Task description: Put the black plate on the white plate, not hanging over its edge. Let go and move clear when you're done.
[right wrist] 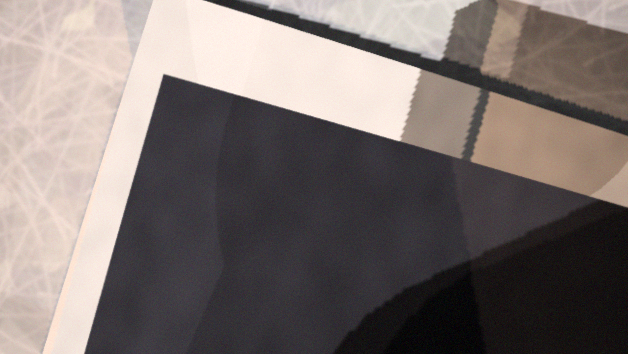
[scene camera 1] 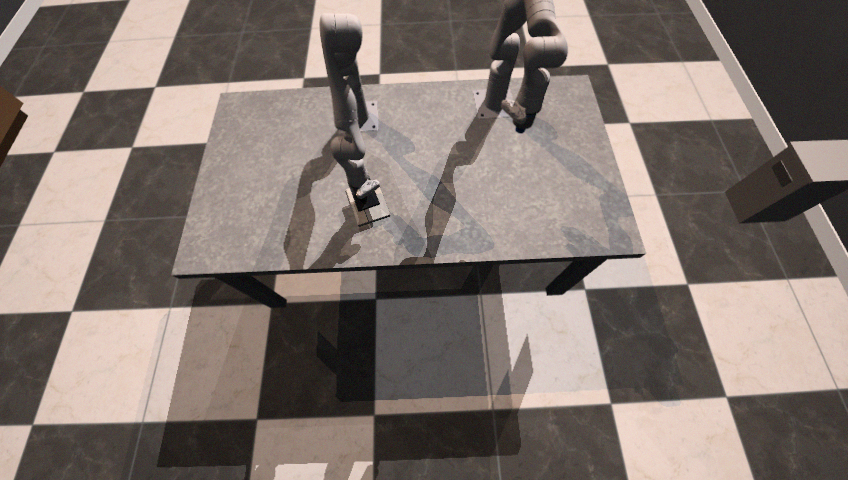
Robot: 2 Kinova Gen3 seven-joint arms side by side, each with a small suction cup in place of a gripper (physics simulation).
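Frame: origin at the left arm's base, x ahead, y left, z up, level; millimetres.
Seen in the pictures: left hand, tool point: (scene camera 1: 520, 129); left arm's base, link origin: (scene camera 1: 494, 102); right arm's base, link origin: (scene camera 1: 358, 116).
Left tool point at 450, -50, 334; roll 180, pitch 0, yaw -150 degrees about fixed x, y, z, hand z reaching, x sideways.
Note:
Pixels of each thing's middle, then the offset from my left tool point to it, as dx, dy, dz. Level surfaces: height alone.
- white plate, body centre: (scene camera 1: 367, 201) +17, -542, -331
- black plate, body centre: (scene camera 1: 364, 194) +19, -546, -269
- grey table, surface height: dz -334
The white plate (scene camera 1: 380, 211) (right wrist: 320, 75) lies flat on the table at the left of centre. The black plate (scene camera 1: 373, 202) (right wrist: 300, 210) is over it, parallel to its edges. In the right wrist view a strip of white shows beyond its upper and left edges; its other edges are out of frame. I cannot tell whether the plates touch. My right gripper (scene camera 1: 361, 198) is down at the black plate and appears shut on it, though the cup's contact is hidden. My left gripper (scene camera 1: 520, 129) is open, with no object at its cup, near the back right.
The grey table (scene camera 1: 535, 208) carries both arm bases at its back edge. The left arm (scene camera 1: 545, 50) is folded at the back right, well away from the plates. Arm shadows cross the table and plates. A box-like object (scene camera 1: 779, 184) stands off the table at the right.

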